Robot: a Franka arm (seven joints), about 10 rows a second.
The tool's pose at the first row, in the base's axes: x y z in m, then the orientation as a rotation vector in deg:
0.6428 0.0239 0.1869 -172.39 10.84 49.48
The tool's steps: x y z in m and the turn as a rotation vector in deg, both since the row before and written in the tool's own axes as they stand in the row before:
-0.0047 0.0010 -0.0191 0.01 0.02 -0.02
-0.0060 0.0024 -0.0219 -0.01 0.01 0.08
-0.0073 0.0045 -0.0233 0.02 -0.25 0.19
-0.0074 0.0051 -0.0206 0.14 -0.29 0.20
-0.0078 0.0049 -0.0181 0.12 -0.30 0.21
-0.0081 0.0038 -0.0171 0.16 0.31 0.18
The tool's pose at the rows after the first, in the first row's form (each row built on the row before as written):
0.6488 0.0227 0.2056 -172.39 10.81 49.45
0.6550 0.0202 0.2274 -172.42 10.93 49.45
0.6606 0.0157 0.2512 -172.31 11.22 49.83
0.6647 0.0107 0.2727 -172.07 11.57 50.23
0.6673 0.0060 0.2923 -171.84 11.93 50.65
0.6693 0.0025 0.3112 -171.88 12.27 50.15

